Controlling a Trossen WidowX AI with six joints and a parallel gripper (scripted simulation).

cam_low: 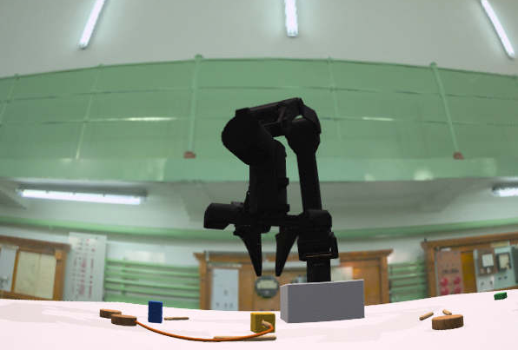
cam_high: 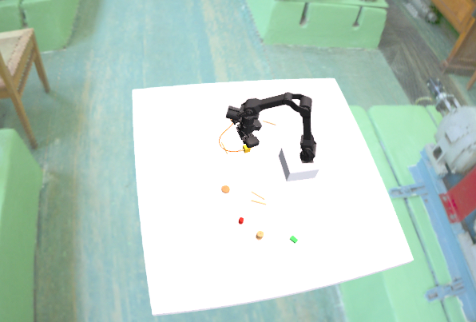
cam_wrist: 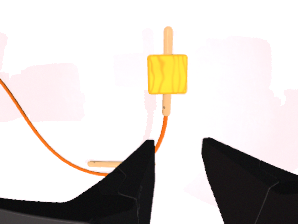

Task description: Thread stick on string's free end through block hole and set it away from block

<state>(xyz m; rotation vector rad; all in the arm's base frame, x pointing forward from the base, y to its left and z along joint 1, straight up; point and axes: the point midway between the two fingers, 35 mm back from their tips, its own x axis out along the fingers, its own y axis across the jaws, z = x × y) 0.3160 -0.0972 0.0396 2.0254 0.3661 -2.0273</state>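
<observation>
Right now my gripper tip is 7 cm above the yellow wooden block, 3 cm past it and 1 cm to the left of it. The rest, counted from my gripper tip: blue block 20 cm to the right, 7 cm below, 7 cm behind; red piece 40 cm to the left, 7 cm below, 4 cm ahead; wooden cylinder 48 cm to the left, 7 cm below, 4 cm behind.
</observation>
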